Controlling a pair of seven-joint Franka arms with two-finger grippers.
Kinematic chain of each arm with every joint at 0, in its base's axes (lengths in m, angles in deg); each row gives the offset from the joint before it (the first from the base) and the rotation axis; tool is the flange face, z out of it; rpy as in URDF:
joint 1: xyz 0 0 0.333 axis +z
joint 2: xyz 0 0 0 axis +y
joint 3: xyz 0 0 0.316 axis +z
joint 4: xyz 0.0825 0 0 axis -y
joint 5: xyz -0.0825 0 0.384 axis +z
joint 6: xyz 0 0 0 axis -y
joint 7: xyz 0.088 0 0 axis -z
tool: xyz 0 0 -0.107 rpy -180 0 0
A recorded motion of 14 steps. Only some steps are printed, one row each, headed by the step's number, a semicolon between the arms.
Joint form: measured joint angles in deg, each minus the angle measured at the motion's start. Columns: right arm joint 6, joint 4, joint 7, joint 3, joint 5, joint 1, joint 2; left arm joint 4, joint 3, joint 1, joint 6, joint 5, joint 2, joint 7.
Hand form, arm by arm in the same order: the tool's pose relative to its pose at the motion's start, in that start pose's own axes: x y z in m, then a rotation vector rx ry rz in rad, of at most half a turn. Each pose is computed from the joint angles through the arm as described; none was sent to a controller.
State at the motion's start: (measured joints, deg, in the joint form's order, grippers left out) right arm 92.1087 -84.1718 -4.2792 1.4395 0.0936 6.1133 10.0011; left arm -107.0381 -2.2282 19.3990 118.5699 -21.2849 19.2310 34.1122
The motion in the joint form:
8: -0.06 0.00 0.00 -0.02 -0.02 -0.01 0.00; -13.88 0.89 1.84 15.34 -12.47 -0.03 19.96
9: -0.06 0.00 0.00 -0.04 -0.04 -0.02 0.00; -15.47 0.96 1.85 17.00 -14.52 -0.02 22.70
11: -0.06 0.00 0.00 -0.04 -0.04 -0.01 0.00; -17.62 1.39 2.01 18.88 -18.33 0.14 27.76
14: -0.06 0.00 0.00 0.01 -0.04 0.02 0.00; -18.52 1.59 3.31 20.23 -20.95 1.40 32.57
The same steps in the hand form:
8: -0.0001 0.0003 0.0001 -0.0003 -0.0011 0.0005; -0.0592 -0.0417 0.0682 -0.0321 0.1267 0.0863
9: -0.0002 0.0007 0.0001 -0.0007 -0.0011 0.0010; -0.0670 -0.0441 0.0764 -0.0346 0.1421 0.0963
11: -0.0002 0.0006 0.0001 -0.0007 -0.0011 0.0008; -0.0806 -0.0510 0.0878 -0.0441 0.1687 0.1106
14: -0.0001 -0.0002 0.0001 -0.0006 -0.0011 -0.0005; -0.0940 -0.0676 0.0987 -0.0469 0.1867 0.1205

